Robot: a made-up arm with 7 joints.
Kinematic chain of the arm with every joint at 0, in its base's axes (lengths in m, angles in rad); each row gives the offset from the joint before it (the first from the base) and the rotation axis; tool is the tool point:
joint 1: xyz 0 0 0.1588 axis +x
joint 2: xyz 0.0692 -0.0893 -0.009 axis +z
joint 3: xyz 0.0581 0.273 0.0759 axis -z
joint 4: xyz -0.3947 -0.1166 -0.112 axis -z
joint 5: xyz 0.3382 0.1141 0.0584 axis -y
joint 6: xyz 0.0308 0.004 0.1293 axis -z
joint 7: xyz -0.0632 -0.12 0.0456 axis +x
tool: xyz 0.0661 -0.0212 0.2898
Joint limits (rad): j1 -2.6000..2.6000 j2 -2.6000..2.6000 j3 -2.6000..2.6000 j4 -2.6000..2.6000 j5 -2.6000..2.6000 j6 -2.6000..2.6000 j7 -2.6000..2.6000
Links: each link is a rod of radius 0.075 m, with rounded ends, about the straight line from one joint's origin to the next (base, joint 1, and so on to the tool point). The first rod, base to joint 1, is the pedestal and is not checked.
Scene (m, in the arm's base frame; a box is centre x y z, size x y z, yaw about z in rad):
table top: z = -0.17
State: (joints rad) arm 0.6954 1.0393 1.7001 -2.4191 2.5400 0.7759 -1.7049
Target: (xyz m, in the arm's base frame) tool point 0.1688 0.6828 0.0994
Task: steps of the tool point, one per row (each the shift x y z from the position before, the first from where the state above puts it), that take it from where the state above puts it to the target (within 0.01 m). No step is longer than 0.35 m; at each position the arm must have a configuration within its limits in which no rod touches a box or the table.
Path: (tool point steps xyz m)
1: 0.1863 0.2259 0.0634
2: 0.2458 0.1695 -0.0471
3: 0.2660 0.0672 -0.1209
4: 0.2470 -0.0502 -0.1410

